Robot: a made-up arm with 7 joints.
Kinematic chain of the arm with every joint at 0, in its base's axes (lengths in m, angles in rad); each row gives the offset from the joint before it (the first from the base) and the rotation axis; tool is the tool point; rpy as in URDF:
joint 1: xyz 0 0 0.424 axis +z
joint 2: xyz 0 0 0 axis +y
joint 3: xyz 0 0 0.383 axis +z
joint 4: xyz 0.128 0 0 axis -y
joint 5: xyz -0.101 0 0.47 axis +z
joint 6: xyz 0 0 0 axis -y
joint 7: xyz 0.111 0 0 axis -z
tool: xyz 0 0 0 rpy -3.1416 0 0
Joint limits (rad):
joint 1: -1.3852..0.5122
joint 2: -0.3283..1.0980
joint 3: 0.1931..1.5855
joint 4: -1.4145..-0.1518
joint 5: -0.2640..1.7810
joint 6: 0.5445..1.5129
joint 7: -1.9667..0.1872
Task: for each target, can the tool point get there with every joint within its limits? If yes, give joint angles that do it. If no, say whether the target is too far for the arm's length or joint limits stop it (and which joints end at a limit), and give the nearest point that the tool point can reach.
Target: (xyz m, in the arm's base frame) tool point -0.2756 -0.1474 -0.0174
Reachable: no: joint limits stop it (at a limit: joint 1, joint 2, joint 3, joint 4, joint 5, joint 6) | nearest point 0.2300 -0.6832 0.0699 | short by 0.742 m
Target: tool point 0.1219 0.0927 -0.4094
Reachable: no: joint limits stop it (at a limit: joint 2, joint 3, joint 4, joint 6) | nearest point 0.5729 0.4357 0.0704 | short by 0.742 m
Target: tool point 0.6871 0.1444 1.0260
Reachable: yes | joints -0.3349 0.1672 0.5375 -1.1683 1.5112 1.0121 -0.6639
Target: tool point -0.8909 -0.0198 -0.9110
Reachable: no: too far | nearest point 0.2300 -0.6832 0.0699 | short by 1.631 m
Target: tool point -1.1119 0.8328 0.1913
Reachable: no: too far | nearest point -0.5135 0.4536 0.8707 | short by 0.982 m
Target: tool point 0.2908 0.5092 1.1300
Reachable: yes | joints 0.2306 -0.1038 0.7259 -1.1890 0.2597 1.2601 -0.9515
